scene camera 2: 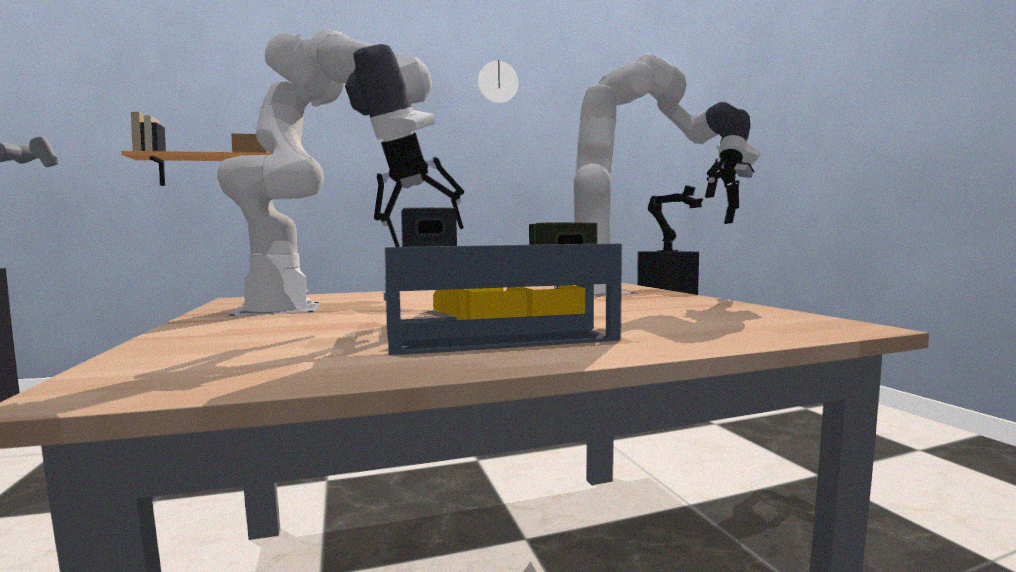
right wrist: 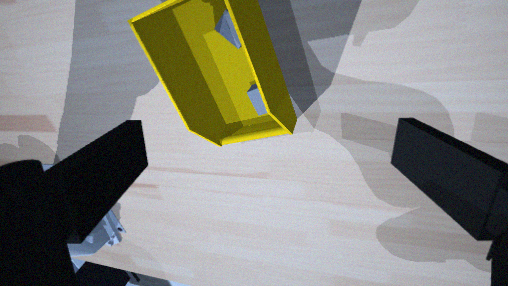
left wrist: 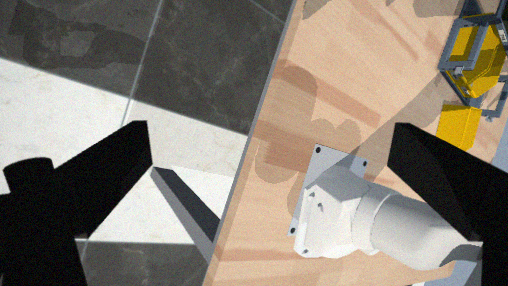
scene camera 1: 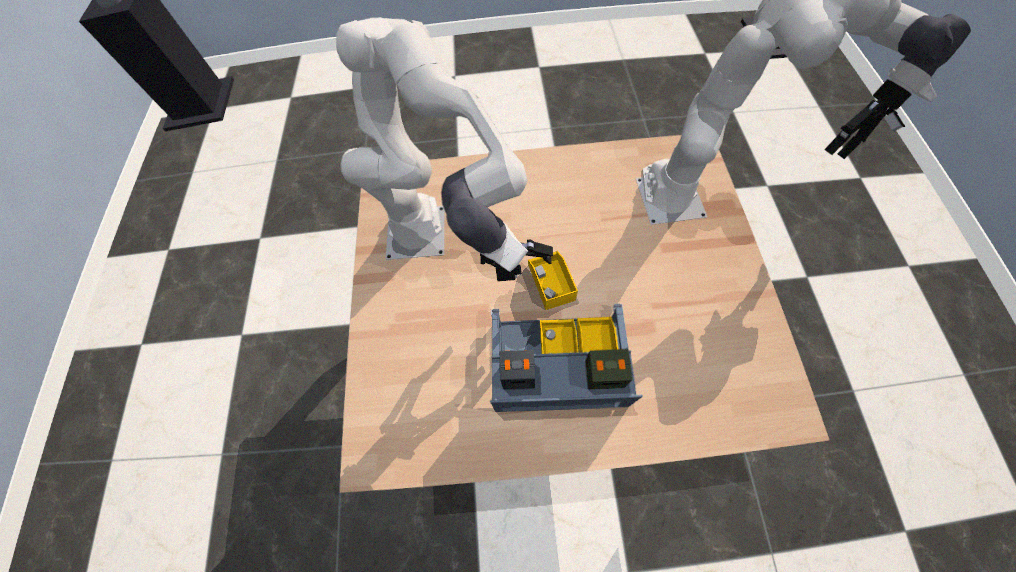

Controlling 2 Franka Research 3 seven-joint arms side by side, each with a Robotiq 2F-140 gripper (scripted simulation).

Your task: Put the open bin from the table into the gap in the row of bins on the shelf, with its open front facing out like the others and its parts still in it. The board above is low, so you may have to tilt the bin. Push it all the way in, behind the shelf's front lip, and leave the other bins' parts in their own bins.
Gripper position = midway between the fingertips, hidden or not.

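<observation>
There's a yellow bin (scene camera 1: 558, 278), and there's a blue-grey shelf that you'd find at the shelf (scene camera 1: 558, 376) and again at the shelf (scene camera 2: 423, 268), though in the right wrist view it's out of frame. As for my right gripper (scene camera 2: 429, 237), the right wrist view has that gripper (right wrist: 269, 142) too. My left gripper (scene camera 1: 834, 154) also appears in scene camera 2, that's the gripper (scene camera 2: 719, 210), and in the left wrist view, the gripper (left wrist: 270, 143).
</observation>
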